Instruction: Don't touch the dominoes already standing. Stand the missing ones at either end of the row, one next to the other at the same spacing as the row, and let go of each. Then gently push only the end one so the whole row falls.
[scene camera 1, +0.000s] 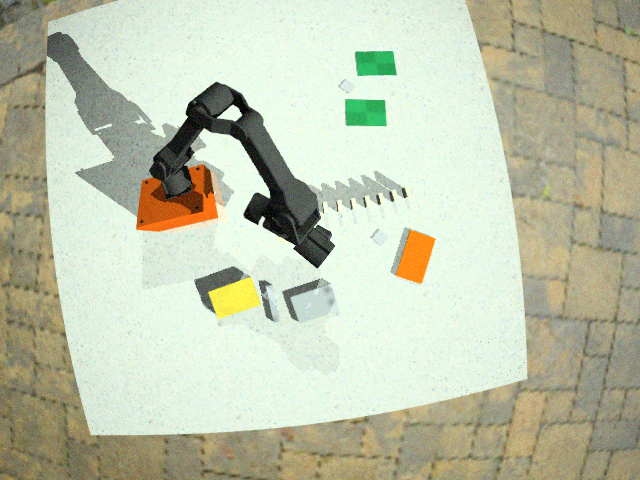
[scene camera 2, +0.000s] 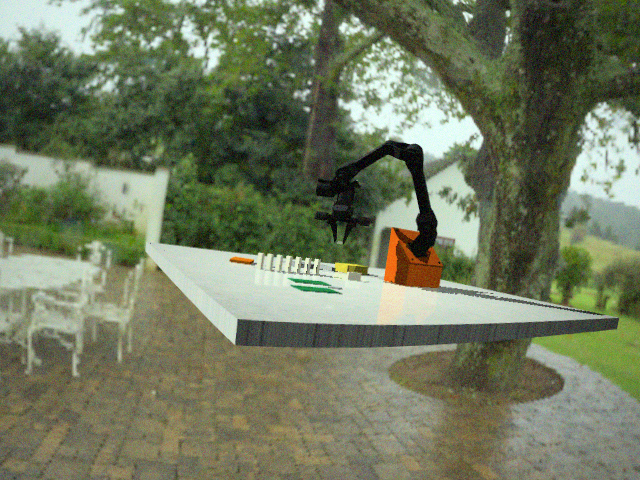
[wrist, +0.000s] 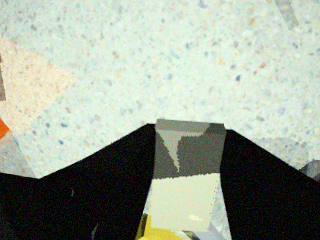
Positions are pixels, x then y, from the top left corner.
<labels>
The gripper shows in scene camera 1 (288, 225), in scene camera 2 and in the wrist view. One and the same spot on the gripper: (wrist: 110, 187) is (scene camera 2: 345, 230).
</labels>
